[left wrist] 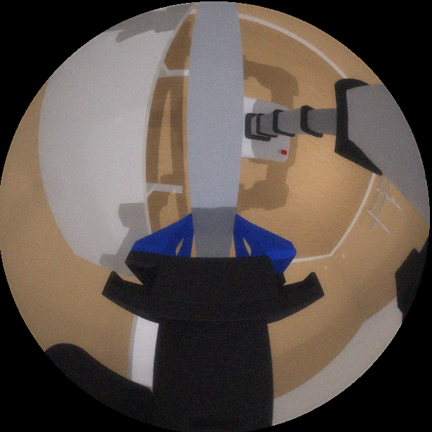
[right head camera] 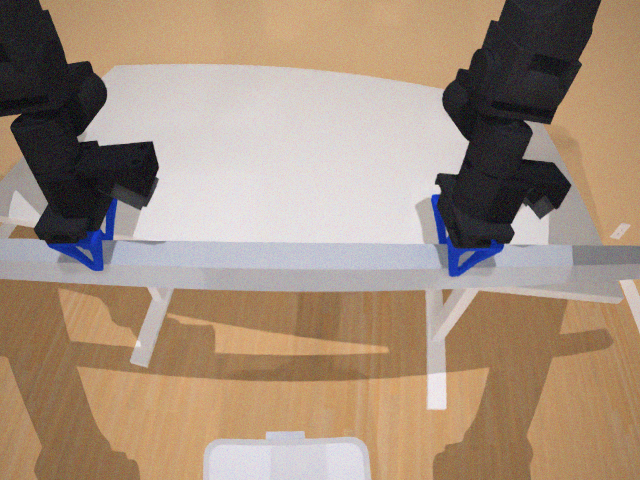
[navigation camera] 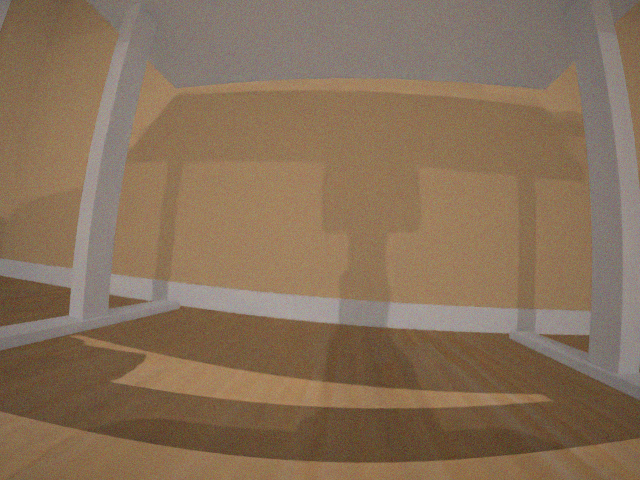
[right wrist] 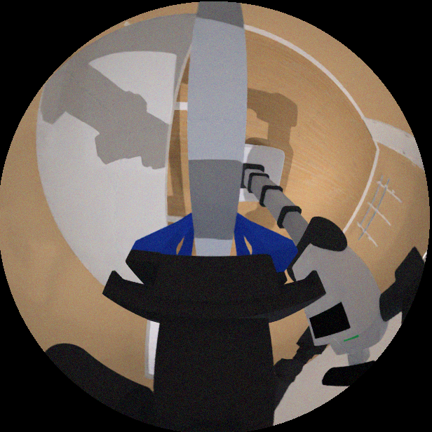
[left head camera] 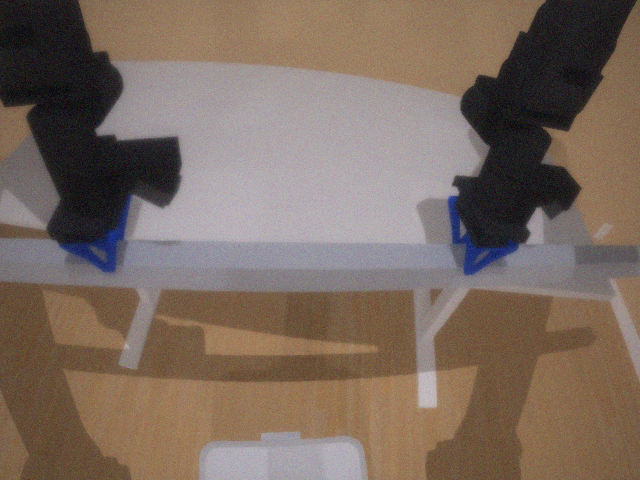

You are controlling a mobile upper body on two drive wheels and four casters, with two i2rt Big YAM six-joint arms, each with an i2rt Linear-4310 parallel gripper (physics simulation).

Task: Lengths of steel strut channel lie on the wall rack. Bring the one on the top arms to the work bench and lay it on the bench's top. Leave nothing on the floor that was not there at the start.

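Frame: origin at the left arm's base, x right, y ahead, z up, level; millimetres.
Where they show: left gripper, fingertip midpoint: (right head camera: 103, 256) (left head camera: 114, 257); right gripper, fingertip midpoint: (right head camera: 449, 261) (left head camera: 462, 261).
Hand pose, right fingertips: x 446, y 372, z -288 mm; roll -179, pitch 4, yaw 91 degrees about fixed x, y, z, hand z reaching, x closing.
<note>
After its pixels a point has its place.
A long pale grey strut channel (left head camera: 289, 254) @(x 221, y 378, z -275 mm) (right head camera: 279, 254) @(x 234, y 377, z -275 mm) (left wrist: 215, 110) (right wrist: 217, 100) runs level across both head views, along the near edge of the white bench top (left head camera: 289, 155) @(x 249, y 795, z -460 mm) (right head camera: 289, 155) @(x 250, y 797, z -460 mm) (left wrist: 95, 145). My left gripper (left head camera: 111, 260) @(x 6, y 379, z -282 mm) (right head camera: 98, 260) @(x 6, y 379, z -282 mm) (left wrist: 213, 218) is shut on the channel toward its left part. My right gripper (left head camera: 467, 263) @(x 446, y 372, z -288 mm) (right head camera: 454, 263) @(x 446, y 372, z -288 mm) (right wrist: 213, 217) is shut on it toward its right part. The channel hides the bench's near edge in the head views. Whether it touches the bench top cannot be told. The bench's underside (navigation camera: 356, 41) shows in the navigation view.
Bench legs (navigation camera: 103, 170) @(x -315, y 966, z -1004 mm) (navigation camera: 610, 196) @(x 863, y 769, z -1020 mm) stand left and right in the navigation view, with feet on the wood floor and a wall behind. My white base (left head camera: 284, 462) @(x 230, y 244, z -1150 mm) (right head camera: 286, 462) @(x 226, y 241, z -1150 mm) is at the bottom of the head views. The wall rack (left wrist: 382, 200) (right wrist: 375, 207) shows small at right in the wrist views.
</note>
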